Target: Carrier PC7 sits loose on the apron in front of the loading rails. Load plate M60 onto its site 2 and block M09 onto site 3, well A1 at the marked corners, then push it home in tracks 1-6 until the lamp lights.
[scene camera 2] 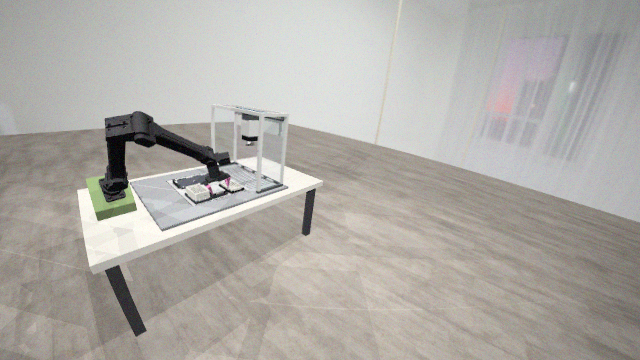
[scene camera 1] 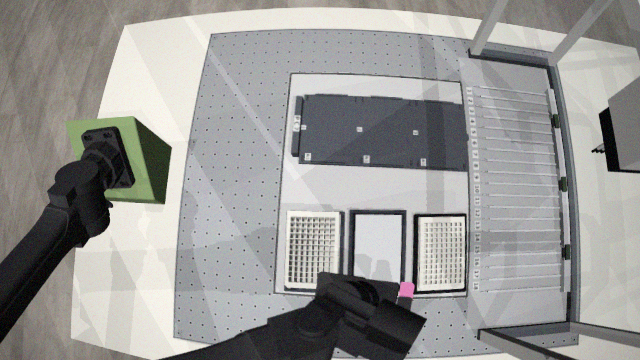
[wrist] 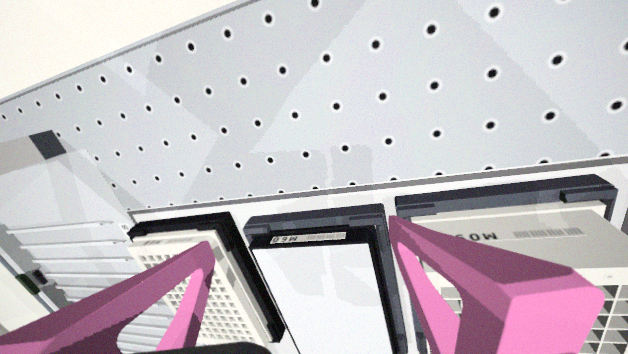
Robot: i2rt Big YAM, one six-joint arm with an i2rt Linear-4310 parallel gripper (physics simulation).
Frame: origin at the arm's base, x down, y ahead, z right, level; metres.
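Seen in the pictures: gripper, between the fingertips: (scene camera 2: pixel 220 190) (wrist: pixel 299 238); arm's base, origin of its link: (scene camera 2: pixel 112 189) (scene camera 1: pixel 110 156).
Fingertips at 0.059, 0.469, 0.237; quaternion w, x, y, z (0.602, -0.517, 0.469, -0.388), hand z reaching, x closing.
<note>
Pixels of each thing's top centre, then the offset from my fingertips to it, as dx, dy, dz. "pt": a spot on its surface instead.
- dark carrier PC7, centre of its top: (scene camera 1: pixel 386 126) (scene camera 2: pixel 200 176) +0.013, +0.033, -0.293
- Plate M60, centre of its top: (wrist: pixel 328 310) (scene camera 1: pixel 378 250) (scene camera 2: pixel 214 188) +0.017, +0.010, -0.080
- Block M09, centre of its top: (scene camera 1: pixel 311 250) (scene camera 2: pixel 197 188) -0.011, -0.096, -0.081
- white well plate, centre of its top: (wrist: pixel 199 301) (scene camera 1: pixel 443 253) (scene camera 2: pixel 231 184) +0.017, +0.123, -0.068
- grey-and-black unit, a spot on its surface: (scene camera 1: pixel 632 130) pt -0.288, +0.315, -0.178
The dark carrier PC7 (scene camera 1: pixel 385 142) lies flat on the apron (scene camera 1: pixel 375 187), its right end at the rails' tracks 1-6; its site tops are bare, with small labels along the lower edge. Plate M60 (scene camera 1: pixel 378 240) (wrist: pixel 325 285), white and flat-topped, lies in the middle dark holder. Block M09 (scene camera 1: pixel 312 240) (wrist: pixel 520 250), off-white with square wells, lies in the left holder in scene camera 1. My gripper (scene camera 2: pixel 219 185) (wrist: pixel 299 238) is open and empty, its pink fingers above and to either side of M60's holder. The arm hides part of the holders in scene camera 1.
A white well plate (scene camera 1: pixel 441 252) (wrist: pixel 215 295) lies in a black holder between M60 and the rails. The loading rails (scene camera 1: pixel 520 310) stand at the right, under a frame with upright posts (scene camera 2: pixel 260 152). A grey-and-black unit (scene camera 1: pixel 632 130) (scene camera 2: pixel 249 129) hangs inside the frame.
</note>
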